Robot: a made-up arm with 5 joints.
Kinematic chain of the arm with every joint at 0, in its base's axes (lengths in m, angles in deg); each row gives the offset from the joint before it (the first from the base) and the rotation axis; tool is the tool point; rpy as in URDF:
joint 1: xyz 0.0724 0 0.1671 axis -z
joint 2: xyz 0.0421 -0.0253 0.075 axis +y
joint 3: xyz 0.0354 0 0.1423 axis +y
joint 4: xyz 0.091 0 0.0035 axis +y
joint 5: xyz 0.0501 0.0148 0 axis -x
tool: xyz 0 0 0 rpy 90 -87.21 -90
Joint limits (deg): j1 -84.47..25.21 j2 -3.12..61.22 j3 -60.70..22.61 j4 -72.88..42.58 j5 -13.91..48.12
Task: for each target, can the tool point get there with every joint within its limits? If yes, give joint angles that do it. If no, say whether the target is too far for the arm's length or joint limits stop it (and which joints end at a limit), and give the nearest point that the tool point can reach.
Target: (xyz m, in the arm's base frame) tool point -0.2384 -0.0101 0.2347
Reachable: no: joint limits stop it (at a limit: joint 1, joint 2, joint 3, joint 4) | nearest point 0.0990 0.1656 0.1492 | short by 0.390 m
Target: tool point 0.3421 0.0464 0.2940
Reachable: yes | joints -11.96 29.91 -0.98 -14.03 12.14
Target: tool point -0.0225 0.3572 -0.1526
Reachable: no: too far | nearest point 0.1054 0.2315 0.1474 | short by 0.350 m
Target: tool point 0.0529 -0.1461 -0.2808
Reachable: no: too far | nearest point 0.2323 -0.0869 0.1418 | short by 0.463 m
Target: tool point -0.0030 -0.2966 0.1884
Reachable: no: joint limits stop it (at a limit: joint 1, joint 2, joint 3, joint 4) | nearest point 0.2194 -0.0808 0.1492 | short by 0.312 m
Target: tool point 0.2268 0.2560 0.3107
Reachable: yes | joints -60.92 39.39 -24.64 -15.77 30.73
